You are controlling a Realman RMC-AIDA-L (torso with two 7-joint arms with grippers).
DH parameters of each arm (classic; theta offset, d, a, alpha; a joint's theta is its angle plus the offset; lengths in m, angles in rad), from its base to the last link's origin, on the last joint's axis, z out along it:
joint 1: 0 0.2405 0 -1.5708
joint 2: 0 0 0 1.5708
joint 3: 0 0.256 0 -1.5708
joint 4: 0 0 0 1.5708
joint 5: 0 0.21 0 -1.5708
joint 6: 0 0 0 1.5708
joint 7: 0 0.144 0 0
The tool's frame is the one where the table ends.
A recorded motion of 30 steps. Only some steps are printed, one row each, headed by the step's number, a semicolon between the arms.
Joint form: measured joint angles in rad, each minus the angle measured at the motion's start. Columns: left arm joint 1, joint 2, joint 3, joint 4, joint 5, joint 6, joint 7; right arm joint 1, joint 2, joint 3, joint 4, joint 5, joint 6, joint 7.
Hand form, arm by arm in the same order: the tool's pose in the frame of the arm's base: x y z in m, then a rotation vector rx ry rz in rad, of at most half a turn. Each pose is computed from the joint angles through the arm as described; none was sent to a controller.
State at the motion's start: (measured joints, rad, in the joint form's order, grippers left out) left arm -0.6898 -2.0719 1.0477 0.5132 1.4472 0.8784 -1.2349; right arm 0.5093 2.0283 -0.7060 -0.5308 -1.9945 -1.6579 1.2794
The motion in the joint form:
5: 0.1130 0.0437 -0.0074 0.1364 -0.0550 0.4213 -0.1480; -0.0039 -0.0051 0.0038 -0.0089 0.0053 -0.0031 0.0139
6: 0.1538 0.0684 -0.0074 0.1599 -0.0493 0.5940 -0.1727; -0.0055 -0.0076 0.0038 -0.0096 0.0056 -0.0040 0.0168
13: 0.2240 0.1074 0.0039 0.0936 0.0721 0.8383 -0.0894; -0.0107 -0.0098 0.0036 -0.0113 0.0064 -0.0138 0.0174
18: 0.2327 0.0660 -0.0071 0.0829 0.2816 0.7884 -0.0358; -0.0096 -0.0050 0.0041 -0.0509 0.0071 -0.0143 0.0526
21: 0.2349 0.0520 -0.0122 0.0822 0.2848 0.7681 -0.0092; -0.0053 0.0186 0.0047 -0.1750 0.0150 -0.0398 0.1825
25: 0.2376 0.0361 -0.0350 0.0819 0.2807 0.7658 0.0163; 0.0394 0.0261 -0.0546 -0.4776 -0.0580 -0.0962 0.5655
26: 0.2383 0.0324 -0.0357 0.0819 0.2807 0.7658 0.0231; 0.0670 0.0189 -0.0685 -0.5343 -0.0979 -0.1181 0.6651
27: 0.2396 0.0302 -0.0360 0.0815 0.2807 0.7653 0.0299; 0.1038 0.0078 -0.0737 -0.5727 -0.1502 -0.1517 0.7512
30: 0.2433 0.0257 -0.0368 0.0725 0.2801 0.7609 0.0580; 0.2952 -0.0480 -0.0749 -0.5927 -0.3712 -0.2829 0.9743
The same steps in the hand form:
5: -0.2008 0.3880 0.0181 -2.4674 -0.5193 -1.0095; 0.2762 0.3050 0.0007 -2.8162 0.6163 0.7676
6: -0.2032 0.3633 0.0286 -2.5764 -0.4768 -1.0912; 0.2770 0.3048 0.0018 -2.8148 0.6206 0.7655
13: -0.2368 0.3087 0.0224 -2.8172 -0.4351 -1.0561; 0.2780 0.3028 0.0031 -2.8178 0.6229 0.7703
18: -0.2556 0.2934 -0.0100 -2.9385 -0.4509 -0.8209; 0.2748 0.3073 0.0077 -2.8101 0.6262 0.7598
21: -0.2551 0.2939 -0.0151 -2.9219 -0.4265 -0.8177; 0.2588 0.3169 0.0194 -2.8004 0.6598 0.7678
25: -0.2527 0.2942 -0.0174 -2.8931 -0.4033 -0.8496; 0.2189 0.3377 0.0508 -2.8479 0.7940 0.5684
26: -0.2521 0.2936 -0.0187 -2.8922 -0.3955 -0.8538; 0.2081 0.3429 0.0576 -2.8616 0.8420 0.4862
27: -0.2521 0.2931 -0.0195 -2.8909 -0.3888 -0.8554; 0.1986 0.3475 0.0639 -2.8782 0.8899 0.3921
30: -0.2533 0.2912 -0.0221 -2.8849 -0.3683 -0.8570; 0.1635 0.3686 0.0820 -2.9050 1.0313 0.0125

